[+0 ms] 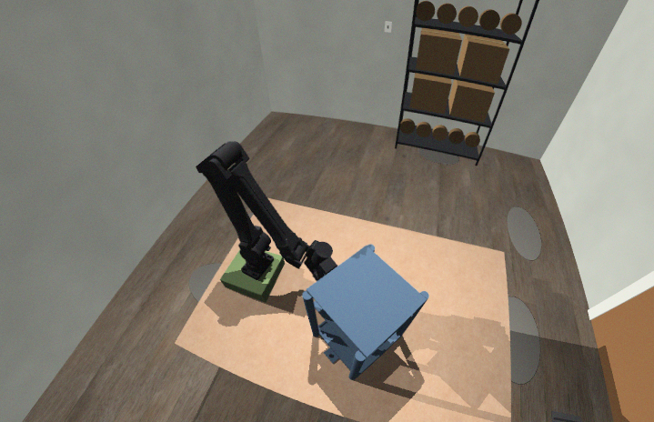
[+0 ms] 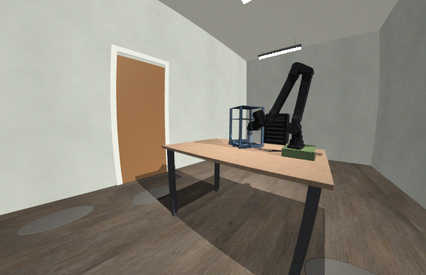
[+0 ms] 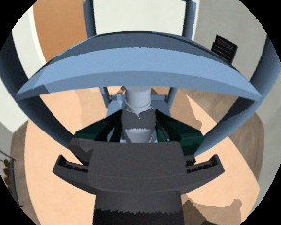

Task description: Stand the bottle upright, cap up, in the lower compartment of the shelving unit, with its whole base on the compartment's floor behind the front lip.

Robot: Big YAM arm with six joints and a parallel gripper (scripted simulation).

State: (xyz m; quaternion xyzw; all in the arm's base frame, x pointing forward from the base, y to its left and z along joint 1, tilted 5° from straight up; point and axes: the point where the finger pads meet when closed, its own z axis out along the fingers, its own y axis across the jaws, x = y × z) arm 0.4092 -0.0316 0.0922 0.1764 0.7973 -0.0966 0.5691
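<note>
My gripper is now 1 cm above the bottle. Round my hand: blue shelving unit: 6 cm ahead, 3 cm to the right, 1 cm above.
</note>
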